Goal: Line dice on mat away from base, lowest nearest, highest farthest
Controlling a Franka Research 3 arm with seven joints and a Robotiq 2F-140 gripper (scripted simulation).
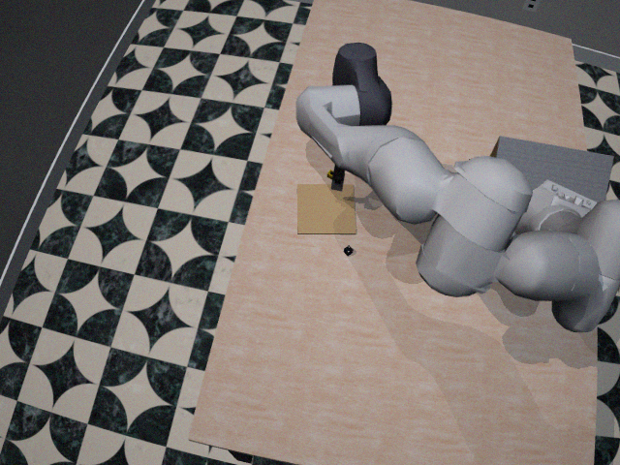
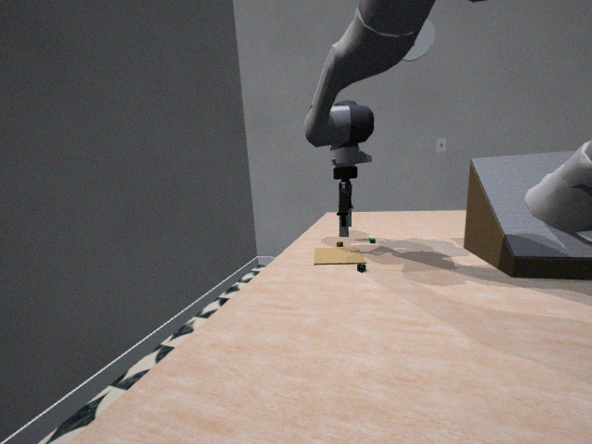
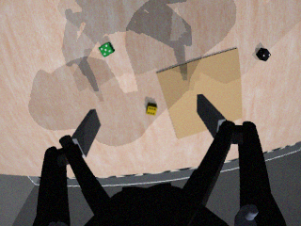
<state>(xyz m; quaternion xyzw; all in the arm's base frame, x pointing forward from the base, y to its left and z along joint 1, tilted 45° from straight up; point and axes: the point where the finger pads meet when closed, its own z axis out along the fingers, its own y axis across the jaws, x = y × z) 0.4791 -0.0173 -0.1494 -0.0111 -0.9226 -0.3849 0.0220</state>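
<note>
The yellow die is 50 mm below my hand and 20 mm ahead of it. The rest, counted from my hand: green die (90 mm behind, 50 mm below, 40 mm to the right); tan mat (100 mm to the left, 60 mm below, 20 mm ahead); black die (210 mm to the left, 50 mm below, 50 mm behind).
</note>
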